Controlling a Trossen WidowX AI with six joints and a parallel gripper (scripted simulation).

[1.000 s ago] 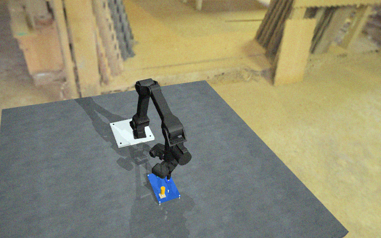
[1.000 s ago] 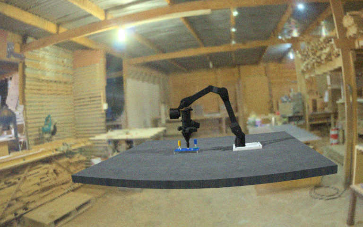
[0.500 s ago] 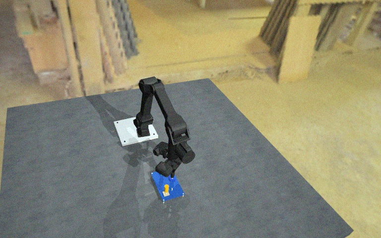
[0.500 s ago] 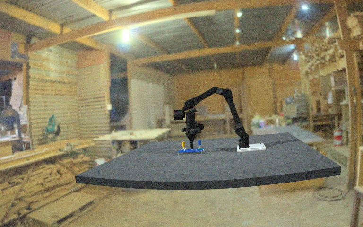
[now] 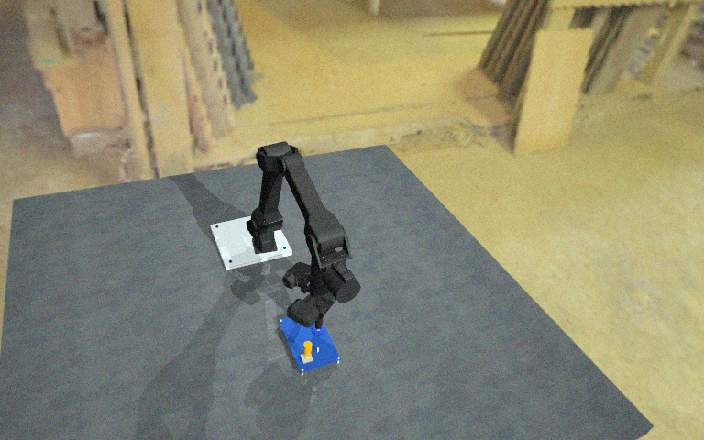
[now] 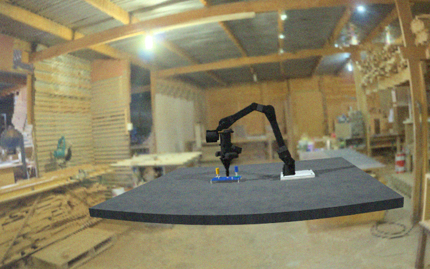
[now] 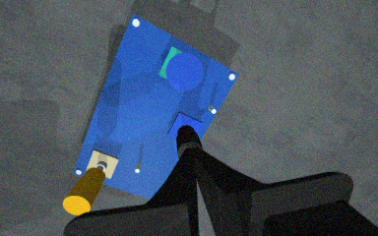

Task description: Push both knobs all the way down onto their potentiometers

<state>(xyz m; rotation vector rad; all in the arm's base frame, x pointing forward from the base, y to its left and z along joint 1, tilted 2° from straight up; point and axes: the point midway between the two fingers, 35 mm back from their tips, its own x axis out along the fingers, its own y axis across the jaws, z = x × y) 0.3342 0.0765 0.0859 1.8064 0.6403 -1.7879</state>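
Right now the black knob is 20 mm below my gripper tip. Round my gripper tip: orange knob: 70 mm ahead, 50 mm to the right, 10 mm below.
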